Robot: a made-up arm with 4 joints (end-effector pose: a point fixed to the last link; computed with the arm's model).
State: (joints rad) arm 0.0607 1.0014 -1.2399 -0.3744
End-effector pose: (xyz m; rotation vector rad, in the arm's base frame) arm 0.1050 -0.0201 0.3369 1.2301 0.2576 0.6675
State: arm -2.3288 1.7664 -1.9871 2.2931
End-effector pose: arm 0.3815 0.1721 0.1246 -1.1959 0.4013 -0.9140
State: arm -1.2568 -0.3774 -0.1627 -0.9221
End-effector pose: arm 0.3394 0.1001 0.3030 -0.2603 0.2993 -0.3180
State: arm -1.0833 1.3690 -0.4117 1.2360
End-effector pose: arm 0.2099 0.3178 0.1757 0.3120 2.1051 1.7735
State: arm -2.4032 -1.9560 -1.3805 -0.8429
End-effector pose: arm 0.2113 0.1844 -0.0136 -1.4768 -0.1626 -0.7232
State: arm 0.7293 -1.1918 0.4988 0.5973
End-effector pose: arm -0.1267 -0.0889 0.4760 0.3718 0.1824 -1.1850
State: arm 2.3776 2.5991 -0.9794 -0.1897
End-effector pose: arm -0.2266 0.2027 -0.1352 -1.6857 -0.2379 1.2137
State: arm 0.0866 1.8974 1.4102 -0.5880
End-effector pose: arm -0.3025 -0.0723 0.3497 -0.5798 -1.7581 1.8929
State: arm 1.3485 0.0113 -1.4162 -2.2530
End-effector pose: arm -0.1960 0.2108 -0.0602 -1.6679 2.1043 0.7968
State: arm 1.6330 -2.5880 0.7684 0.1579
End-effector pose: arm -0.4026 -0.1777 0.0376 1.5769 0.2407 -1.5906
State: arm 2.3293 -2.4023 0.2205 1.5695
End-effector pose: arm -0.0086 -0.1358 -0.1851 2.2455 -0.0971 0.7836
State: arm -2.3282 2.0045 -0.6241 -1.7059
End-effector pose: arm 0.1312 -0.1189 -0.1012 1.6431 1.0159 -1.2478
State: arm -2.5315 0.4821 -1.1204 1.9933
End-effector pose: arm -0.0084 0.3092 -0.0772 -1.2662 -1.2697 -0.1327
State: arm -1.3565 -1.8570 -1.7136 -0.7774
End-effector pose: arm 0.1190 0.1627 0.2119 -0.5699 -1.1082 -1.5385
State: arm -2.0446 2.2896 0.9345 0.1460
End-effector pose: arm 0.4626 -0.0020 0.1427 1.3172 0.3343 1.4891
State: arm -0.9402 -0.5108 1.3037 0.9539
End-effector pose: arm 0.3934 0.0755 0.0227 -1.5355 1.8718 -0.5371
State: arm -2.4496 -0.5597 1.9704 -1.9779
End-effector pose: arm 0.2709 0.2140 -0.0442 0.8803 0.8554 1.8010
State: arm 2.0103 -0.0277 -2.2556 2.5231
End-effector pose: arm -0.3259 0.3113 0.0524 -1.4417 0.2424 1.7491
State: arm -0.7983 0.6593 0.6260 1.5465
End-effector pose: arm 0.2753 0.2327 0.1040 -0.9526 1.9637 0.4474
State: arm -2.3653 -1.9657 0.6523 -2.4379
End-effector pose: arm 0.0949 0.1982 -0.0359 -0.9536 0.5893 1.6722
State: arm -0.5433 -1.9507 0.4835 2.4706
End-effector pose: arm -0.0580 -0.0487 0.1946 -1.6644 -1.5861 1.6226
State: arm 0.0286 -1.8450 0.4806 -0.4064
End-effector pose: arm 0.1137 0.0162 0.5254 -0.6606 0.1353 -1.6909
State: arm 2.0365 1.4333 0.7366 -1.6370
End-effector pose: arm -0.1998 -0.1113 -0.1543 0.9748 1.5503 -1.3748
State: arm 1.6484 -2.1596 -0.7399 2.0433
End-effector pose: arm -0.0874 -0.1921 0.0546 1.8067 -0.5491 0.9395
